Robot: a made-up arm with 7 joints. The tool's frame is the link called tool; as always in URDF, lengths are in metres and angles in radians. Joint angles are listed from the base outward.
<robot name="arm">
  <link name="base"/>
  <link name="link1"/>
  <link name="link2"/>
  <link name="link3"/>
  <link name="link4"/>
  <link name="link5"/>
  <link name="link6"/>
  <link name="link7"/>
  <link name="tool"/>
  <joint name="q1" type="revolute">
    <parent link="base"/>
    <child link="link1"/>
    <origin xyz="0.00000 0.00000 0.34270"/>
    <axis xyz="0 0 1"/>
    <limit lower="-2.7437" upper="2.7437"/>
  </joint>
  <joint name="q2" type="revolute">
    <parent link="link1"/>
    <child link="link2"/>
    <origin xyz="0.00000 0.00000 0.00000"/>
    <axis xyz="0 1 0"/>
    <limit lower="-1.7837" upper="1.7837"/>
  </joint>
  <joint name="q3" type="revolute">
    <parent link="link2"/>
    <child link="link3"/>
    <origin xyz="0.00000 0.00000 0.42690"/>
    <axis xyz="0 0 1"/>
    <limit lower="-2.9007" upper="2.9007"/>
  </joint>
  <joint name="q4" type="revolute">
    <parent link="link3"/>
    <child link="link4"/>
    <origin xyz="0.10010 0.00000 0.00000"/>
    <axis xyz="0 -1 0"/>
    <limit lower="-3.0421" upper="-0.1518"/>
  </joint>
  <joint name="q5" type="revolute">
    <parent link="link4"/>
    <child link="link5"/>
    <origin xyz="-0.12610 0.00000 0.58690"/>
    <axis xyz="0 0 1"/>
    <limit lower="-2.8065" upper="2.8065"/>
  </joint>
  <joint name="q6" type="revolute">
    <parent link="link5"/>
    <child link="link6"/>
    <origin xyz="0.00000 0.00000 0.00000"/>
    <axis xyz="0 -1 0"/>
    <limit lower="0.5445" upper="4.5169"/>
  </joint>
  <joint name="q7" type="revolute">
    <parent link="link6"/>
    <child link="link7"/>
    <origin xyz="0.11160 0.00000 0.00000"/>
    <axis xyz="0 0 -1"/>
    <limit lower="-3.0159" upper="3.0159"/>
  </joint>
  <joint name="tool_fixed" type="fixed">
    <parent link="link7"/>
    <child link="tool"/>
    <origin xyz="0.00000 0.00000 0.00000" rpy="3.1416 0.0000 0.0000"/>
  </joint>
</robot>
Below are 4 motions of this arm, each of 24 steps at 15 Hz.
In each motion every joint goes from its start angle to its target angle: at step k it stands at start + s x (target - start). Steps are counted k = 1, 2, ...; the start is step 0. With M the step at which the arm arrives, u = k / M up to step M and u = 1 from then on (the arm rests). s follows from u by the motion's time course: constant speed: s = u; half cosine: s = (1 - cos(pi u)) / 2; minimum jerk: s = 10 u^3 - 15 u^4 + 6 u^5.
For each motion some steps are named. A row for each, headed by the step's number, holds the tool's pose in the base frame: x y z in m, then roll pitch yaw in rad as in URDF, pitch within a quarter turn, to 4 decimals.
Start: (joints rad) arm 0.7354 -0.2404 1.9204 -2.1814 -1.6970 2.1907 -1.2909
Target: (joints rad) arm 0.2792 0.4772 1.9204 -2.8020 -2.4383 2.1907 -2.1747
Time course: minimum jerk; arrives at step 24
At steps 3, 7, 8, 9, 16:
3: -0.6800 0.2701 0.3979 -1.7947 1.0516 -0.1333
7: -0.6233 0.3049 0.3755 -1.8195 0.8842 -0.1480
8: -0.5993 0.3158 0.3658 -1.8308 0.8158 -0.1488
9: -0.5724 0.3254 0.3548 -1.8442 0.7404 -0.1456
16: -0.3872 0.3158 0.2783 -1.9604 0.2570 0.0319

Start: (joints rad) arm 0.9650 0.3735 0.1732 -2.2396 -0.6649 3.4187 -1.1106
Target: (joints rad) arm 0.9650 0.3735 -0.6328 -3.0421 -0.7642 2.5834 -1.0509
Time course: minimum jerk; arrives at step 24
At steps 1, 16, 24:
1: 0.2458 0.6707 0.3368 2.3582 -0.0552 2.9479
16: 0.3276 0.2204 0.0636 -2.6881 0.3212 2.3905
24: 0.2631 0.1011 0.0403 -2.3622 0.4009 2.3196

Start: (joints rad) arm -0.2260 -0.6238 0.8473 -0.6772 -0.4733 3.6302 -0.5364
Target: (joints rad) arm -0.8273 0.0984 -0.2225 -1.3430 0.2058 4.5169 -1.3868
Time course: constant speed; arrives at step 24
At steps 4, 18, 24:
4: -0.1665 0.2927 1.2807 0.1164 0.5497 2.4926
18: 0.3373 -0.2454 1.1509 -0.0657 -0.0032 1.3510
24: 0.3043 -0.5108 0.9668 0.0267 -0.1905 0.7364

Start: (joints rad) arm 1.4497 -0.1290 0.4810 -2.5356 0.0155 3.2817 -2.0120
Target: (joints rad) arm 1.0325 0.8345 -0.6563 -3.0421 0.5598 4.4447 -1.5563
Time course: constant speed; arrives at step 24
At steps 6, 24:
6: 0.0316 0.5518 0.3337 2.3575 0.1571 -3.0829
24: 0.2315 0.0088 0.1513 2.0987 0.7055 1.5045

